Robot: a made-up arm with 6 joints. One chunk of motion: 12 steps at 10 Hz.
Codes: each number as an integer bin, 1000 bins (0 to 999) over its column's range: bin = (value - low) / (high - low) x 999, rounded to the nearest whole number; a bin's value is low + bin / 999 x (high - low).
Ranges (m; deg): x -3..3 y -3..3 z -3..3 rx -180..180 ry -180..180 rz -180..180
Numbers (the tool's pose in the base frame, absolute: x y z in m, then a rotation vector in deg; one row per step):
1: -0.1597 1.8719 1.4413 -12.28 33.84 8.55
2: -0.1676 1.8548 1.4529 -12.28 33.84 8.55
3: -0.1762 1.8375 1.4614 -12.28 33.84 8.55
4: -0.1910 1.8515 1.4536 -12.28 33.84 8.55
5: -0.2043 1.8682 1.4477 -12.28 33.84 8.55
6: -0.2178 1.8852 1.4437 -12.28 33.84 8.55
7: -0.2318 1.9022 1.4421 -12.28 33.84 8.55
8: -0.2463 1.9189 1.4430 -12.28 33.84 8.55
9: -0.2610 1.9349 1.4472 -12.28 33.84 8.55
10: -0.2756 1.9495 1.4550 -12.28 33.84 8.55
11: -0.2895 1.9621 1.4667 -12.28 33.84 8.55
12: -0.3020 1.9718 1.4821 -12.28 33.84 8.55
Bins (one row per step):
1: 473 811 739 465 593 523
2: 472 808 741 465 593 523
3: 470 805 743 465 593 523
4: 468 808 742 465 593 523
5: 465 811 741 465 593 523
6: 463 813 740 465 593 523
7: 461 816 740 465 593 523
8: 458 819 740 465 593 523
9: 456 822 740 465 593 523
10: 454 824 742 465 593 523
11: 451 826 744 465 593 523
12: 449 828 746 465 593 523

